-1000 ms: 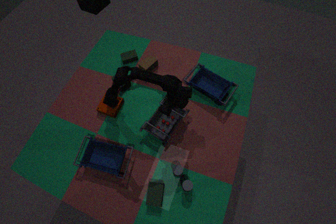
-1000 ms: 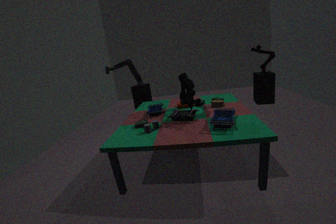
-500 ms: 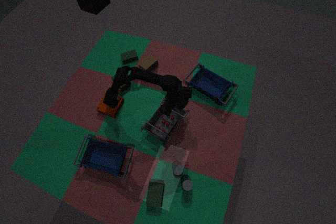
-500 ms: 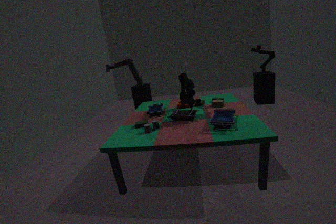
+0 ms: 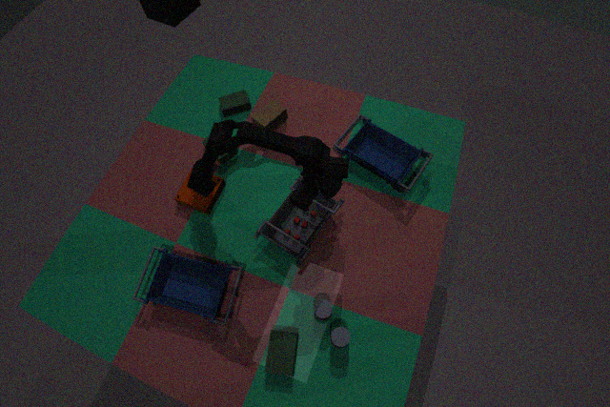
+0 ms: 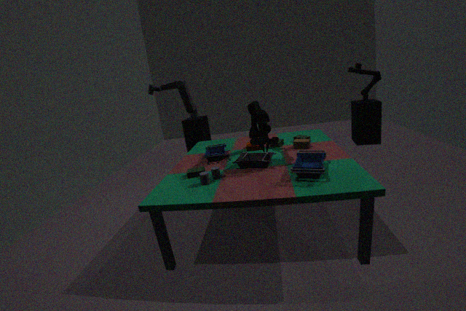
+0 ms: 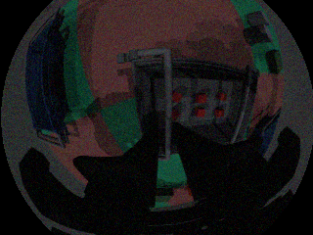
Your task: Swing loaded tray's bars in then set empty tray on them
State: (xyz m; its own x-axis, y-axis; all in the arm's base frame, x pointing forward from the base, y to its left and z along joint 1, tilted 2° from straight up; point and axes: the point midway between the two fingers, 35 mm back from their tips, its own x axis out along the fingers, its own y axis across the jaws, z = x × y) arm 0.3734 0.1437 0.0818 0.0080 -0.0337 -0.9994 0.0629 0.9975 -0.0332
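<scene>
Now: the blue tray 20 cm behind my gripper tip, 45 cm to the right of it and 5 cm below it.
</scene>
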